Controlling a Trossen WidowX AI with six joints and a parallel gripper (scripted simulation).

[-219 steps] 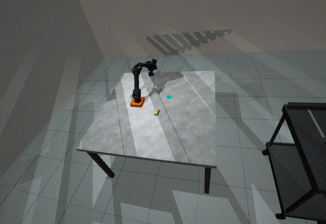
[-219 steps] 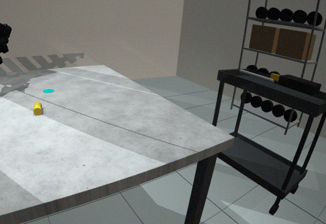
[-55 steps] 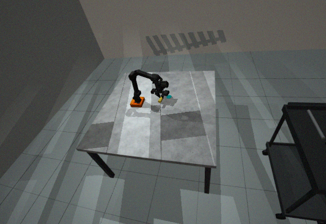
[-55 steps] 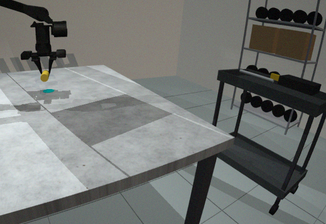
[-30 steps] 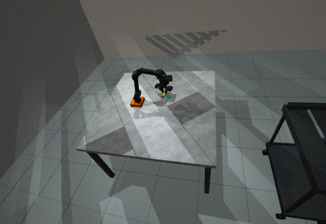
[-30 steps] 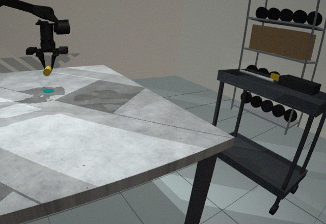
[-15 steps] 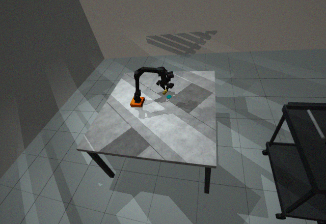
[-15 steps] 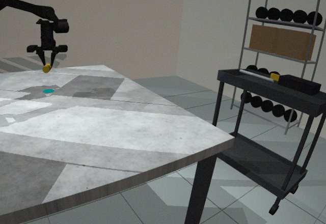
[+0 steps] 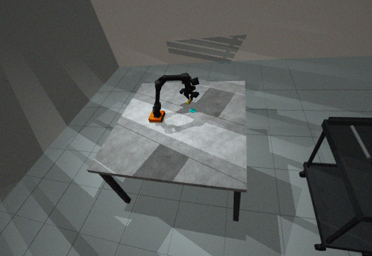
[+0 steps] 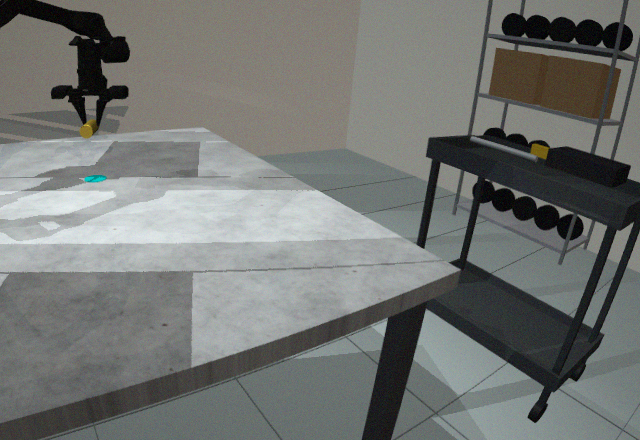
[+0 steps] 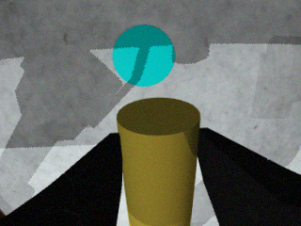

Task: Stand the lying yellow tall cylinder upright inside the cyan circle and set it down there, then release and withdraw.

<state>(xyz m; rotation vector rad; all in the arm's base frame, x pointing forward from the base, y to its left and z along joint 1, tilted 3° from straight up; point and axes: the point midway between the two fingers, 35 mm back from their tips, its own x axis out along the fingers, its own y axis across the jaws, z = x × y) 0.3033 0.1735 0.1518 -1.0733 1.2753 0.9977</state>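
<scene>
The cyan circle is 14 cm below my gripper tip and 1 cm to the left of it. Round my gripper tip: yellow tall cylinder (2 cm to the right).
</scene>
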